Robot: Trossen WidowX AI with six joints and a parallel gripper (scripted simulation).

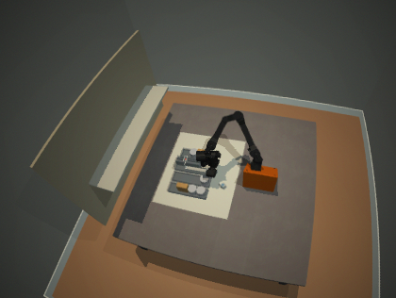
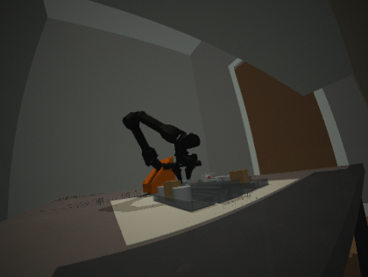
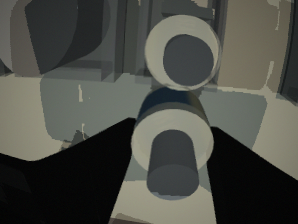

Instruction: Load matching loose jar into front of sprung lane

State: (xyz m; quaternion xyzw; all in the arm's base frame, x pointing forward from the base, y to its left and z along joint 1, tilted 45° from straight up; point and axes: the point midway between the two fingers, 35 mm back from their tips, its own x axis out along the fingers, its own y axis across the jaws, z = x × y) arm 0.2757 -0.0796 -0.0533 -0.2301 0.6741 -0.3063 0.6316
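My gripper tip is now 18 cm short of the grey lane rack, 4 cm to the left of it and 3 cm above it. From my gripper tip the other things lie so: tall beige panel: 66 cm ahead, 35 cm above, 6 cm to the right.
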